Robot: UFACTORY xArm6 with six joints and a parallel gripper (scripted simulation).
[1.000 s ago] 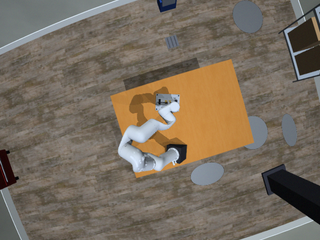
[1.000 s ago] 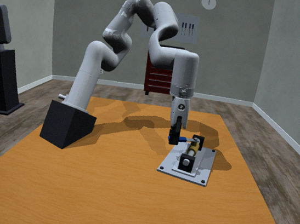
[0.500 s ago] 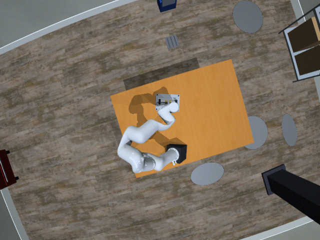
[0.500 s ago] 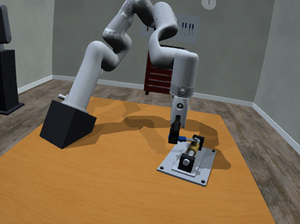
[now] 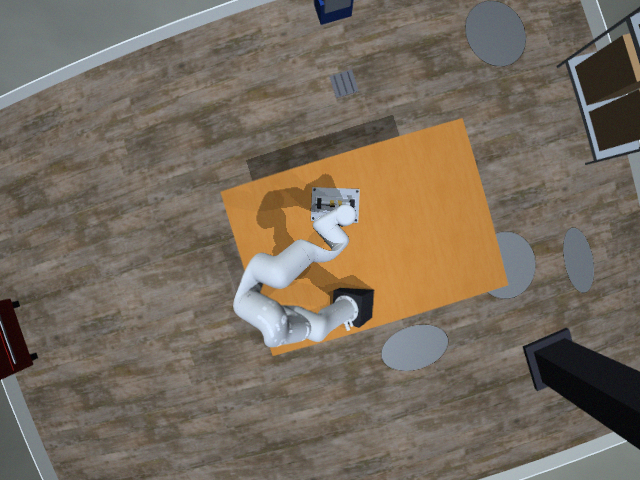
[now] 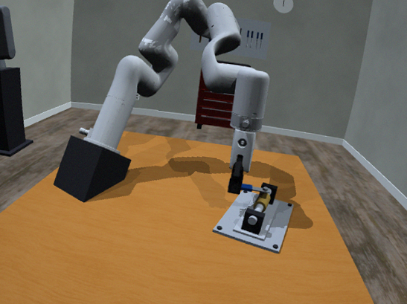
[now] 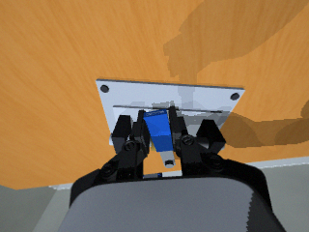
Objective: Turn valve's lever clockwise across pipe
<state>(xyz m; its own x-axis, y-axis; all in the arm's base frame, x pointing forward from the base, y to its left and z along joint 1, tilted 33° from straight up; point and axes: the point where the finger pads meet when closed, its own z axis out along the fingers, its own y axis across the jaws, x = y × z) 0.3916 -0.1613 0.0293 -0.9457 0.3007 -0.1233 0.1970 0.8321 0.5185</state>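
Right now the lever is 50 mm ahead of my hand and 10 mm to the right of it. The rest, counted from my hand: baseplate 80 mm ahead, 10 mm to the right, 90 mm below.
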